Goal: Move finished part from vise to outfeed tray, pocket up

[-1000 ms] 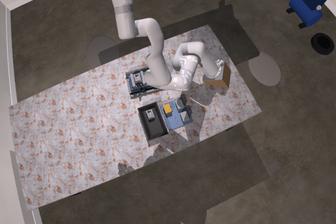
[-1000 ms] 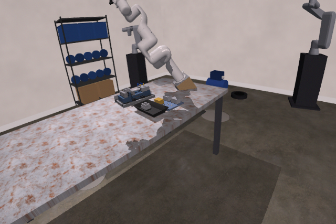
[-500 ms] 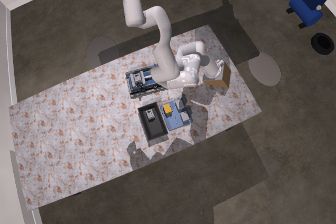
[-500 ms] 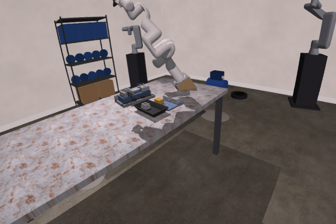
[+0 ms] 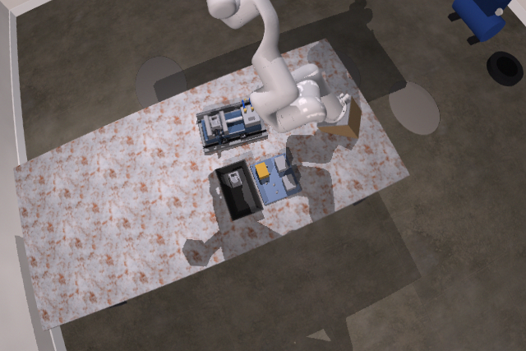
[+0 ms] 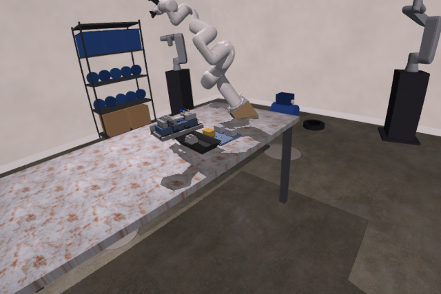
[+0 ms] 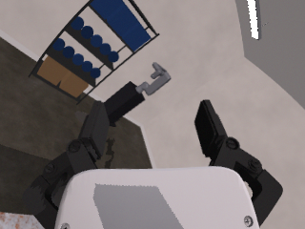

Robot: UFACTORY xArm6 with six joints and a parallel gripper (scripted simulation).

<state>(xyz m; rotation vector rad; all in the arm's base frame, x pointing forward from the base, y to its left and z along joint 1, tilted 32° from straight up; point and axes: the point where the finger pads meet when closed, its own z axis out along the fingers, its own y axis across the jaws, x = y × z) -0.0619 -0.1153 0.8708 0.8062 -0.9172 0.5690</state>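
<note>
Now: hand 73 cm above the vise rod, 21 cm to the right of it and 16 cm short of it. From my hand the other things lie so: blue fixture plate (80 cm below, 52 cm to the left, 17 cm ahead); yellow block (78 cm below, 46 cm to the left, 20 cm ahead).
</note>
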